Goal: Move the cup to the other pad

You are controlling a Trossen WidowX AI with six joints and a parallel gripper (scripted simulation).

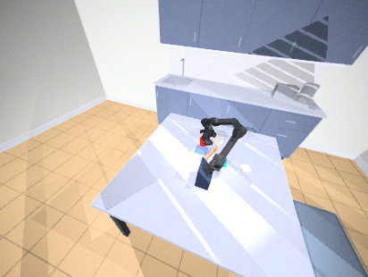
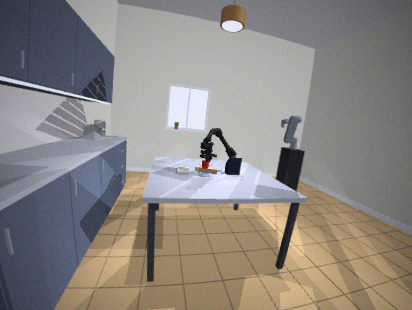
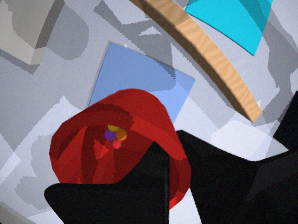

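The cyan pad is 180 mm to the right of my gripper tip, 120 mm below it and 30 mm behind it. The rest, counted from my gripper tip: pale flat block: 240 mm ahead, 90 mm below, 50 mm to the right; cup: 20 mm to the left, 20 mm ahead; wooden block: 90 mm below, 80 mm to the right.
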